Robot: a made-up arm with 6 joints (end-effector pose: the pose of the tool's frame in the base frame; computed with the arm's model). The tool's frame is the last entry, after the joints. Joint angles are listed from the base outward.
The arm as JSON. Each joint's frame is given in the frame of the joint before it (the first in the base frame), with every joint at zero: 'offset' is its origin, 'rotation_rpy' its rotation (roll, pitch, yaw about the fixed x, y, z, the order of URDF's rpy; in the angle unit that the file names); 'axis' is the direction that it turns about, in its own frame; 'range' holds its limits. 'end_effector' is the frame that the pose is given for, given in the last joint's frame.
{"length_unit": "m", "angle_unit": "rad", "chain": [
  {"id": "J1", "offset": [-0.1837, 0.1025, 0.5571], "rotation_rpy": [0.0, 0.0, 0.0], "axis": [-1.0, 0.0, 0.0], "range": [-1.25, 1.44]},
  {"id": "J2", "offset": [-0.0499, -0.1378, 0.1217], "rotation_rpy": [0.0, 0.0, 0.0], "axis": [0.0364, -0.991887, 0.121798], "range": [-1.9, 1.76]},
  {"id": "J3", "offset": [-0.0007, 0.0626, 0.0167], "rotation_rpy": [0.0, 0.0, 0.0], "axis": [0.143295, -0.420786, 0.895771], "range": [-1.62, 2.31]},
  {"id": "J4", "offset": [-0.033, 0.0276, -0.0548], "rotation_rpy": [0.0, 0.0, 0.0], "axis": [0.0, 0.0, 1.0], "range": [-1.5, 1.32]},
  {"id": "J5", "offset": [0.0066, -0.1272, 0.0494], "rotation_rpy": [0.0, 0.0, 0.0], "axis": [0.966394, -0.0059, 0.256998], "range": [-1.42, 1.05]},
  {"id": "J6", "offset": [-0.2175, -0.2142, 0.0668], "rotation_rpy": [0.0, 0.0, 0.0], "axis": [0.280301, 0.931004, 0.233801], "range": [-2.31, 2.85]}
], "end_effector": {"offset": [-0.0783, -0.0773, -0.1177], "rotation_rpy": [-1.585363, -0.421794, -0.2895]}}
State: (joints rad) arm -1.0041 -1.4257 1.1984 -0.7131 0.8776 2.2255
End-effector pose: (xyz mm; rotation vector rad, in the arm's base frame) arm -629.1 -214.3 173.9 1.5415 -0.4834 2.0484
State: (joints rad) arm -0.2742 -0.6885 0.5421 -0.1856 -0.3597 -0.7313
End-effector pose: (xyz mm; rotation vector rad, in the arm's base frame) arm -399.8 -458.2 617.0 -1.6018 -0.3942 -0.7524
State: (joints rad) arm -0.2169 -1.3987 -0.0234 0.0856 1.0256 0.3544
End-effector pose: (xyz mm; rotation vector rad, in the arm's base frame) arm -574.9 -294.3 837.2 -0.2845 1.3300 0.4747
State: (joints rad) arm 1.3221 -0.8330 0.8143 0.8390 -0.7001 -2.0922
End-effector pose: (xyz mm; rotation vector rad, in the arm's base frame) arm 118.8 157.9 939.8 -0.6703 -2.1944 -0.3673
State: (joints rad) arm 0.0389 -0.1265 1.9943 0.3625 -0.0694 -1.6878
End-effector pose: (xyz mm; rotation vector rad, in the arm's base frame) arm 212.2 88.6 833.4 0.9968 -1.2939 -0.8113
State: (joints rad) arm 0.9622 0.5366 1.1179 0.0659 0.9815 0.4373
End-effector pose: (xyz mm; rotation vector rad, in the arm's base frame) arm 159.0 -118.8 806.8 -1.3959 -0.7924 1.5595
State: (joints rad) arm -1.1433 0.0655 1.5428 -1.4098 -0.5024 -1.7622
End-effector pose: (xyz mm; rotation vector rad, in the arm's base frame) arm -430.9 -78.7 68.8 -0.6248 0.4119 -2.5807
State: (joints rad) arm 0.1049 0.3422 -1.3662 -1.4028 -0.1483 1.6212
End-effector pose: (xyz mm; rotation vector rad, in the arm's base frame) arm -115.1 605.8 840.8 0.4391 1.7343 -1.2807
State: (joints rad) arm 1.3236 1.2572 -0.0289 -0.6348 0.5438 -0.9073
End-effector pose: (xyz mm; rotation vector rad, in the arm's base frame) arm -153.8 -273.1 747.2 -0.5298 -1.9103 -1.3768
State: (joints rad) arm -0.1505 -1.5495 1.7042 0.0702 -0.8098 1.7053
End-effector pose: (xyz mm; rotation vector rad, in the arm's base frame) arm -204.2 -478.9 489.1 -0.9303 0.2137 1.8395
